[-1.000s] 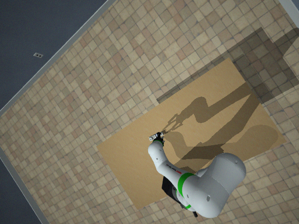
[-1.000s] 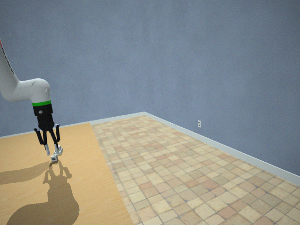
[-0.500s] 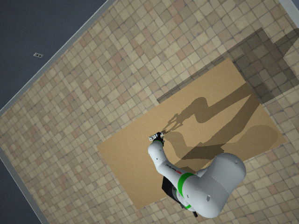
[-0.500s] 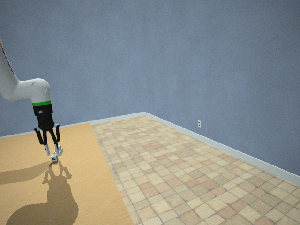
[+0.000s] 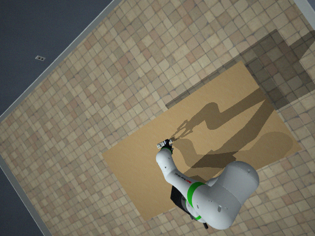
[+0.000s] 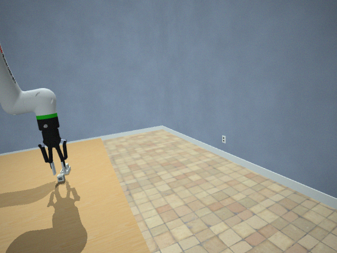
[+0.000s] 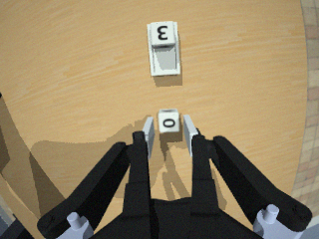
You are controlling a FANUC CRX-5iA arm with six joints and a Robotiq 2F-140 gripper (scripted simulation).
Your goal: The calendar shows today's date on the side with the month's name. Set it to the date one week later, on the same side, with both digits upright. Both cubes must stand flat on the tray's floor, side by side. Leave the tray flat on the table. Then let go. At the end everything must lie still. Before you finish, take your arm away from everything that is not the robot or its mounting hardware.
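My hand is 1 cm short of the white tray, 11 cm to the right of it and 6 cm above it.
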